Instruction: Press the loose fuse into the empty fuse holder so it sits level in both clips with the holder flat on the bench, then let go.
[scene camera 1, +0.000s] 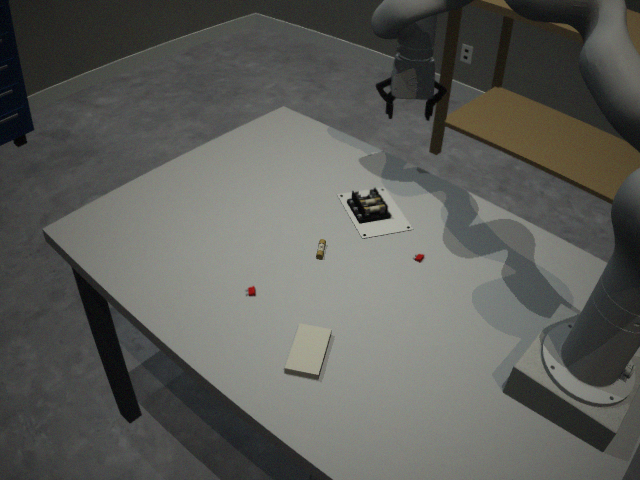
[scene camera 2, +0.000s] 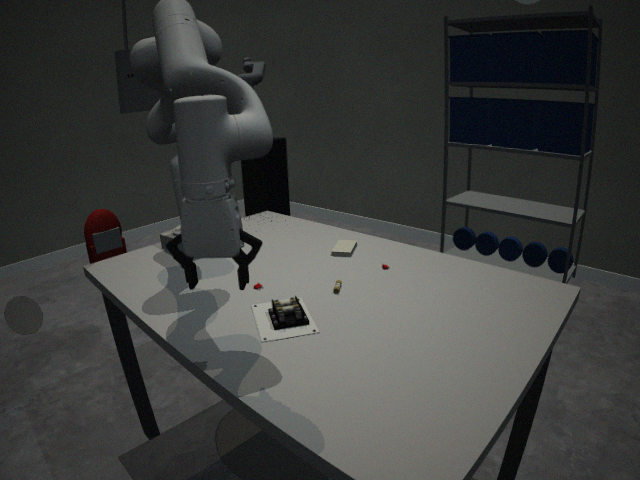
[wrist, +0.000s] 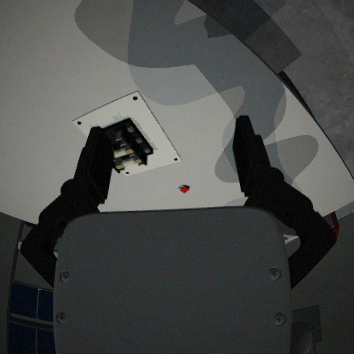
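The loose fuse (scene camera 1: 321, 249) (scene camera 2: 337, 286), tan with a pale band, lies on the bench apart from the holder; it does not show in the wrist view. The black fuse holder (scene camera 1: 355, 207) (scene camera 2: 290, 324) (wrist: 131, 131) stands on a white plate (scene camera 1: 385, 227) (scene camera 2: 266, 334) (wrist: 159, 135) with a hole near each corner. Two fuses show seated side by side in it; its empty place is hard to make out. My gripper (scene camera 1: 408, 114) (scene camera 2: 217, 285) (wrist: 169, 134) is open and empty, high above the bench; in the wrist view its left finger partly covers the holder.
A red part (scene camera 1: 419, 257) (scene camera 2: 257, 286) (wrist: 184, 189) lies near the plate. Another red part (scene camera 1: 251, 291) (scene camera 2: 385, 266) lies beyond the loose fuse. A cream block (scene camera 1: 309, 350) (scene camera 2: 344, 248) lies flat on the bench (scene camera 1: 196, 206) (scene camera 2: 413, 351). The arm's base block (scene camera 1: 560, 408) stands at the bench's edge.
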